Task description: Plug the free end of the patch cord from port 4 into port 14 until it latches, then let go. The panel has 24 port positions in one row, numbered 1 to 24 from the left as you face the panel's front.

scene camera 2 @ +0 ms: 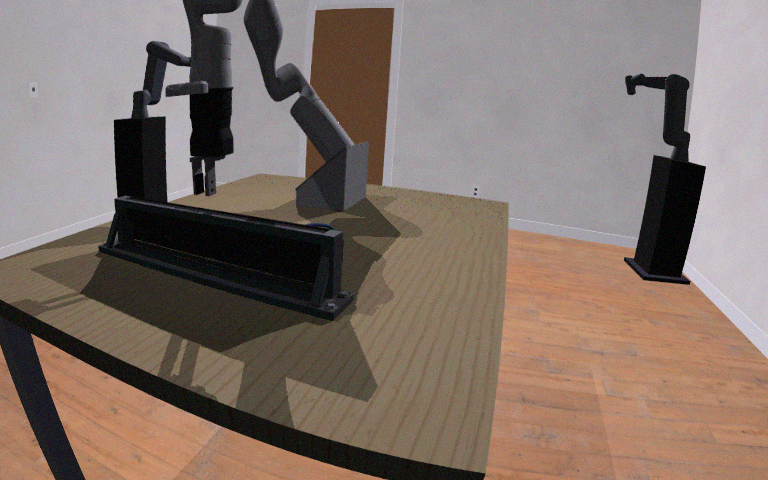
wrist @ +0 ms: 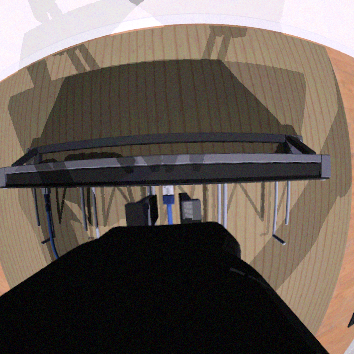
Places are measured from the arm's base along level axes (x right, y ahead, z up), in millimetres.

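Pixels of known places: gripper, fingertip midpoint: [scene camera 2: 205, 194] [wrist: 167, 204]; arm's base, link origin: [scene camera 2: 342, 156].
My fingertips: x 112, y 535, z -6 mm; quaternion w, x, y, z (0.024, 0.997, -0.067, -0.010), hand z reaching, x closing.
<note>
For each thing: its top centre in the pictures, then the offset to it from my fingertips. "pt": a spot on its surface instead. Level surfaces: height alone.
- black panel, top centre: [wrist: 143, 198] [scene camera 2: 215, 207] dx -26, dy +8, dz -20 mm
- blue plug, top centre: [wrist: 167, 190] dx -1, dy +10, dz -34 mm
- blue cord end, surface spot: [wrist: 48, 200] pt dx -172, dy +26, dz -42 mm
- blue cord loop, surface spot: [scene camera 2: 320, 225] pt dx -199, dy -51, dz -50 mm
- wooden table, surface height: dz -121 mm
The black panel [scene camera 2: 220, 217] [wrist: 240, 170] stands in its frame on the table, seen from behind in the scene view and from above in the wrist view. A blue plug [wrist: 168, 198] with a pale tip is at the panel's front edge, its blue cord running back under the gripper. Port numbers and the depth of the tip are not readable. My gripper [scene camera 2: 204, 193] [wrist: 167, 204] is open, with one finger on each side of the plug and cord and a gap on both sides. Another blue cord end [wrist: 48, 200] is at the panel's left part.
Several thin metal rods [wrist: 223, 205] [wrist: 275, 210] stick out from the panel's front side. A blue cord loop [scene camera 2: 320, 225] shows behind the panel's right end in the scene view. The wooden table [scene camera 2: 436, 316] carries the panel and the arm's base [scene camera 2: 353, 181]. Two other arms stand on pedestals beyond the table.
</note>
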